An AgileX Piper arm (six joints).
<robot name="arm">
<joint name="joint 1" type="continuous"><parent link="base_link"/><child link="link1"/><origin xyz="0 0 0.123"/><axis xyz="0 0 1"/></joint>
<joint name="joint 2" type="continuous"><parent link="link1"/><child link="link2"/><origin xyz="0 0 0"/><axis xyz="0 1 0"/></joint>
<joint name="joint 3" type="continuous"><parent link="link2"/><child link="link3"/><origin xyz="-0.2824 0 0.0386"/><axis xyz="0 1 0"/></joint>
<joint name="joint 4" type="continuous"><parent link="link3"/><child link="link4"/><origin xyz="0.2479 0 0.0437"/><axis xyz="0.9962 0 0.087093"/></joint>
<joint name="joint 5" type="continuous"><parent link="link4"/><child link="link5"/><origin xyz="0 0 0"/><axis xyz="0 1 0"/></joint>
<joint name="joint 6" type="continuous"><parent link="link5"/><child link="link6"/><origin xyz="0.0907 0 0.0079"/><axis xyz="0.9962 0 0.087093"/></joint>
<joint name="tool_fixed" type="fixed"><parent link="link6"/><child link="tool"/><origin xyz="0 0 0" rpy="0 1.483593 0"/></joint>
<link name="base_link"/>
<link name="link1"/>
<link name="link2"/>
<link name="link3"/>
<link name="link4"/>
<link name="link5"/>
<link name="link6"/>
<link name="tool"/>
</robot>
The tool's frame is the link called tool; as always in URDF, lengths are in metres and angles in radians. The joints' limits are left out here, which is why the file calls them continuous.
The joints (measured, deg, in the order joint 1, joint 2, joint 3, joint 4, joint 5, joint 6), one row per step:
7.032, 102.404, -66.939, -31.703, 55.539, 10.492
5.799, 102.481, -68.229, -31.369, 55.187, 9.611
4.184, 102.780, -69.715, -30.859, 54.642, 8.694
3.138, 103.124, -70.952, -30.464, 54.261, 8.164
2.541, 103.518, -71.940, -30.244, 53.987, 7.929
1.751, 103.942, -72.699, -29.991, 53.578, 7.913
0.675, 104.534, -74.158, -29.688, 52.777, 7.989
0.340, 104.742, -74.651, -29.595, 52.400, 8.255
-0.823, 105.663, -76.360, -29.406, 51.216, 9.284
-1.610, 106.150, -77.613, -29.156, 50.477, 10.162
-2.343, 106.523, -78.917, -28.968, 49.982, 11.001
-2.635, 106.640, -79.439, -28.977, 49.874, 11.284
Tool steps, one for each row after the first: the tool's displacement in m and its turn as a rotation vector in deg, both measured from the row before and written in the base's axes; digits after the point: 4 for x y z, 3 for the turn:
0.0046, -0.0063, 0.0048, 0.380, -1.098, -0.454
0.0055, -0.0085, 0.0043, 0.537, -1.224, -0.796
0.0045, -0.0055, 0.0031, 0.402, -0.977, -0.585
0.0038, -0.0031, 0.0018, 0.246, -0.723, -0.364
0.0032, -0.0044, 0.0006, 0.340, -0.670, -0.705
0.0059, -0.0060, 0.0028, 0.498, -1.582, -0.916
0.0021, -0.0019, 0.0009, 0.238, -0.715, -0.441
0.0075, -0.0068, 0.0020, 0.690, -2.220, -1.618
0.0048, -0.0047, 0.0027, 0.604, -1.757, -1.326
0.0043, -0.0046, 0.0037, 0.482, -1.695, -1.314
0.0015, -0.0020, 0.0017, 0.081, -0.608, -0.485

